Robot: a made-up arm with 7 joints.
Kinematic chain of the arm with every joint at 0, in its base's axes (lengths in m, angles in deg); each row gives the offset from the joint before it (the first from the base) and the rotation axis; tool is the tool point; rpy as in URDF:
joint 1: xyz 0 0 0.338 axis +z
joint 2: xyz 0 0 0 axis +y
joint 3: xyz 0 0 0.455 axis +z
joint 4: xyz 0.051 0 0 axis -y
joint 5: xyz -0.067 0 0.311 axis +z
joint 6: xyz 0 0 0 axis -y
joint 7: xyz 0.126 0 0 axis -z
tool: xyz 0 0 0 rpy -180 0 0
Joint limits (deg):
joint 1: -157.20..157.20
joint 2: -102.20..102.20
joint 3: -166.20..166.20
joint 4: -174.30..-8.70
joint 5: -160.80..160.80
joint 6: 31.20..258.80
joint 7: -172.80..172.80
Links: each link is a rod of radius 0.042 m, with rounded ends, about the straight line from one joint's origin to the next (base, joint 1, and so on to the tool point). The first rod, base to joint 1, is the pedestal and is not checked.
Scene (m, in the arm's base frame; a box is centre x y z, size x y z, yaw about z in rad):
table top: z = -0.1
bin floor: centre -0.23 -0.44 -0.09 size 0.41 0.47 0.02 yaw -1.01
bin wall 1: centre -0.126 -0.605 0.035 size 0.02 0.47 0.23 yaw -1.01
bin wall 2: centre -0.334 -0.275 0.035 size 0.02 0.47 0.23 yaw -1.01
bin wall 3: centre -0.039 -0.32 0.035 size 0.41 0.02 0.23 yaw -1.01
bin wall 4: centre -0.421 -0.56 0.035 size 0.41 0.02 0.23 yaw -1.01
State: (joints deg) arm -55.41 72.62 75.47 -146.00 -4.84 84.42 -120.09
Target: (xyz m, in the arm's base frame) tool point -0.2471 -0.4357 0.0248
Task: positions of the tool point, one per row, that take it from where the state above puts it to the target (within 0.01 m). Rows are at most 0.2 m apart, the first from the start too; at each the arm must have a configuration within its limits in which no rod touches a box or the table.
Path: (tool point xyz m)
1: 0.3929 -0.0121 0.2466
2: 0.4100 -0.1297 0.2287
3: 0.3927 -0.2674 0.2521
4: 0.3330 -0.3997 0.3213
5: 0.2298 -0.4984 0.4307
6: 0.0906 -0.5384 0.5640
7: -0.0001 -0.5537 0.4790
8: -0.0941 -0.5396 0.3975
9: -0.1793 -0.4980 0.3228
10: -0.2471 -0.4357 0.2579
11: -0.2550 -0.4473 0.1449
12: -0.2471 -0.4357 0.0248

